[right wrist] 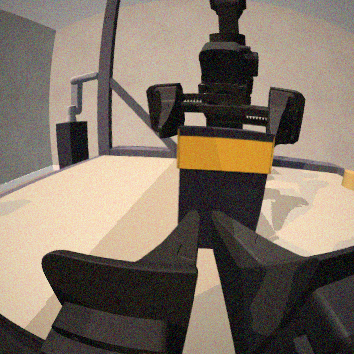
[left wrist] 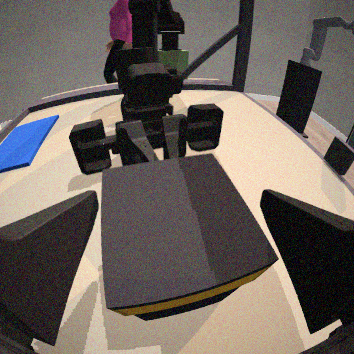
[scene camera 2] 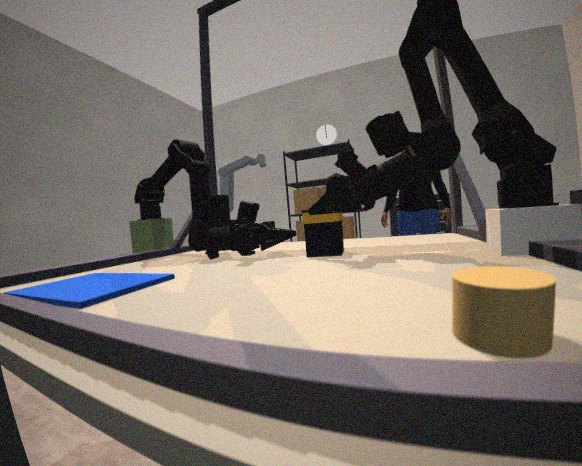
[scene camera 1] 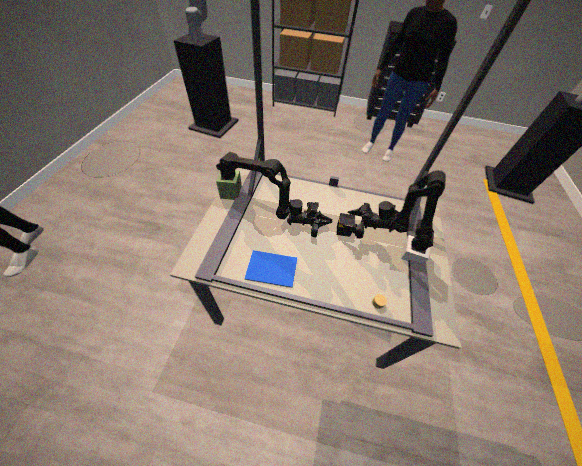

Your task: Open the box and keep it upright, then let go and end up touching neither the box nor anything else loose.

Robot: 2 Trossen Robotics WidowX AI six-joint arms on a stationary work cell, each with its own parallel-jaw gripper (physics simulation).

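Frame: origin at the left arm's base, x back, y left, z down, level; metres.
Seen in the pictures: left gripper, fingertip midpoint: (right wrist: 214,135) (left wrist: 181,198) (scene camera 2: 318,212) (scene camera 1: 345,218); right gripper, fingertip midpoint: (right wrist: 203,217) (scene camera 2: 295,233) (scene camera 1: 332,221); left arm's base at its link origin: (scene camera 2: 526,207) (scene camera 1: 418,246); right arm's base at its link origin: (left wrist: 169,49) (scene camera 1: 228,175).
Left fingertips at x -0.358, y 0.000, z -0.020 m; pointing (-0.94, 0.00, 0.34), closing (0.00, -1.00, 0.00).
Observation:
Pixels of each thing's top centre, then the offset from my left fingertips to it.
- box at its top centre: (right wrist: 220,128) (scene camera 2: 322,209) (scene camera 1: 347,219) dx +0.011, dy +0.003, dz -0.005 m
- blue mat at its top centre: (scene camera 2: 89,283) (left wrist: 19,139) (scene camera 1: 271,267) dx -0.230, dy +0.346, dz +0.079 m
- yellow cylinder at its top centre: (scene camera 2: 500,275) (scene camera 1: 380,299) dx +0.246, dy +0.315, dz +0.052 m
- small black block at its top centre: (left wrist: 345,143) (scene camera 1: 334,177) dx -0.134, dy -0.301, dz +0.030 m
The box (scene camera 1: 346,225) (scene camera 2: 324,240) (left wrist: 175,225) (right wrist: 220,200) is dark with a yellow band under its lid. It stands upright on the table with the lid closed. My left gripper (scene camera 1: 355,221) (left wrist: 181,198) (right wrist: 214,135) is open, its fingers on either side of the box at lid height, with gaps beside it in the left wrist view. My right gripper (scene camera 1: 330,220) (scene camera 2: 295,233) (right wrist: 203,217) is shut and empty, its fingertips close together facing the box's yellow-banded side. A small gap shows between them and the box in scene camera 2.
A blue mat (scene camera 1: 271,269) (scene camera 2: 95,287) (left wrist: 26,142) lies at the table's front left in scene camera 1. A yellow cylinder (scene camera 1: 380,301) (scene camera 2: 504,312) stands near the front right edge. A small black block (scene camera 1: 334,182) is at the back edge. Frame posts rise behind the table.

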